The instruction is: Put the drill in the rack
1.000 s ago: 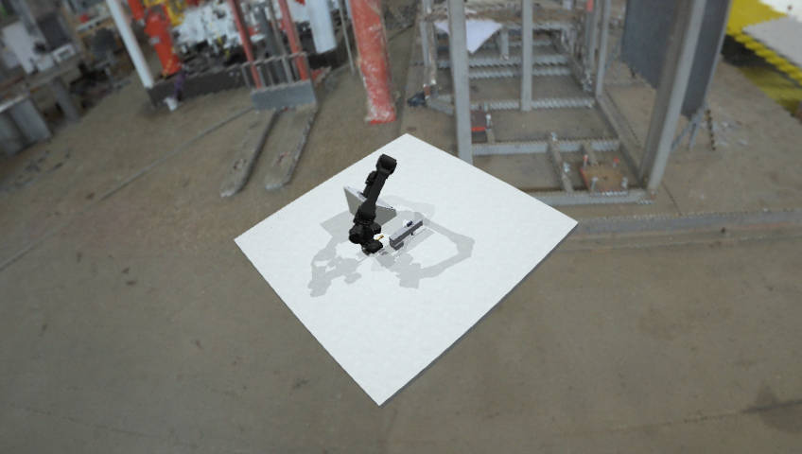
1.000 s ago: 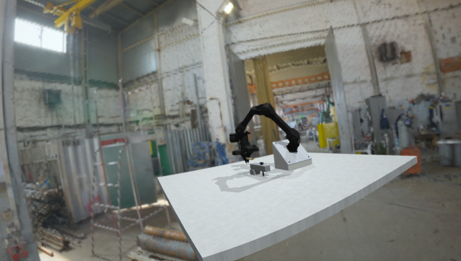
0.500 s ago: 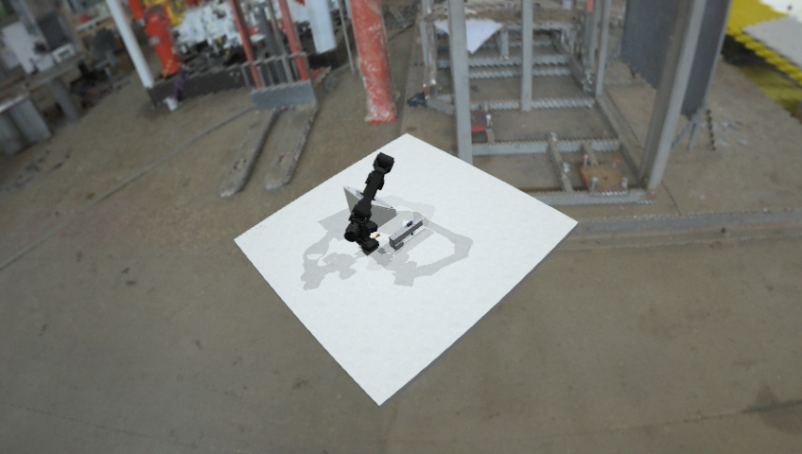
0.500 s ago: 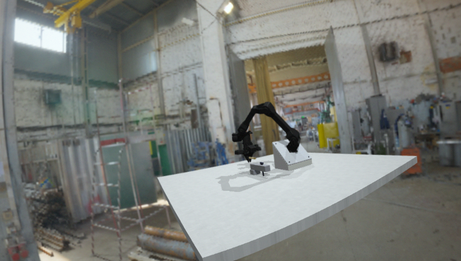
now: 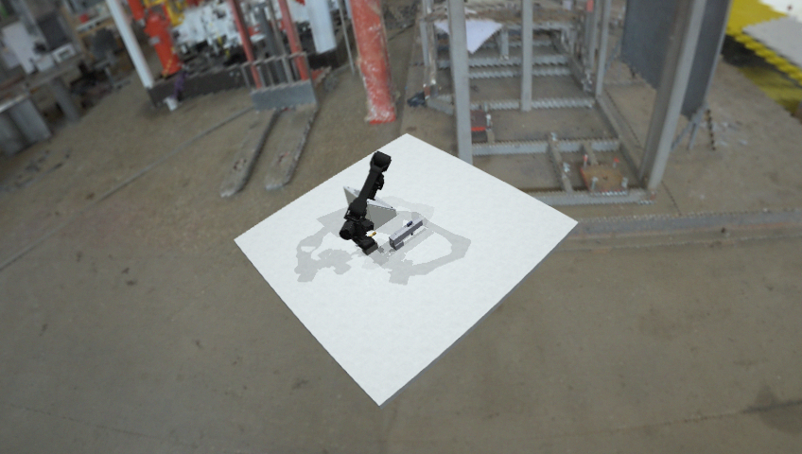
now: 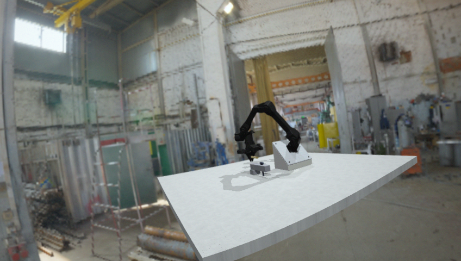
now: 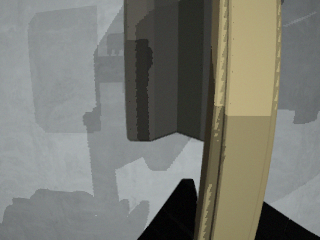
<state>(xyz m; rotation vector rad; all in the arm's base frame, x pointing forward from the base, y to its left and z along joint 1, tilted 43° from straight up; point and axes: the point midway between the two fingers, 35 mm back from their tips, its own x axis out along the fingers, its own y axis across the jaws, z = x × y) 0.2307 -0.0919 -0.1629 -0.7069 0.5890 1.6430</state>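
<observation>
My gripper tip is 40 mm to the right of the drill, 30 mm below it and 10 mm past it. Round my gripper tip: dark key: 250 mm to the left, 30 mm ahead; then grey block: 220 mm to the left, 40 mm ahead, 10 mm below; then dark rack: 40 mm to the left, 40 mm below, 20 mm behind.
</observation>
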